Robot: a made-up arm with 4 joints.
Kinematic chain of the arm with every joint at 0, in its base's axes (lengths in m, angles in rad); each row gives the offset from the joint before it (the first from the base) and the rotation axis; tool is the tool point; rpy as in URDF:
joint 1: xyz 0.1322 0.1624 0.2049 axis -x
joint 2: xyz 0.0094 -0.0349 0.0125 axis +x
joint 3: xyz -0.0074 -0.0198 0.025 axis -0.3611 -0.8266 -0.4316
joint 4: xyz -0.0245 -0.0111 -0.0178 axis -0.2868 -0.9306 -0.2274
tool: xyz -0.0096 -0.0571 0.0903 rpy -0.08 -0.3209 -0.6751
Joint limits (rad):
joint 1: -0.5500..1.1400
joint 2: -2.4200..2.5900
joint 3: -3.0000..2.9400
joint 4: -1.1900..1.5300
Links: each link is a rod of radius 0.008 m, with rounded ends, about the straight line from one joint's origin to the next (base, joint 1, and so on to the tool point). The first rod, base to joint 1, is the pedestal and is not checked.
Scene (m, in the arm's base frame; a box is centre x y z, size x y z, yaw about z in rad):
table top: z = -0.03
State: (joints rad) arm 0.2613 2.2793 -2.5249 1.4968
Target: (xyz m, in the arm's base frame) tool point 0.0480 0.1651 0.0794
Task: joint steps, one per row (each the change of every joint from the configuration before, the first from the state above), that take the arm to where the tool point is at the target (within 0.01 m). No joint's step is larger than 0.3 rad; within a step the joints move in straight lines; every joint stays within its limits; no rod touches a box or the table.
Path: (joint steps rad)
1: -0.0935 0.0063 0.2542 0.0055
2: -0.0935 0.0064 0.2542 0.0056
3: -0.0934 0.0063 0.2541 0.0055
4: -0.0935 0.0064 0.2542 0.0055
5: -0.0935 0.0063 0.2542 0.0056
6: -0.0935 0.0064 0.2542 0.0055

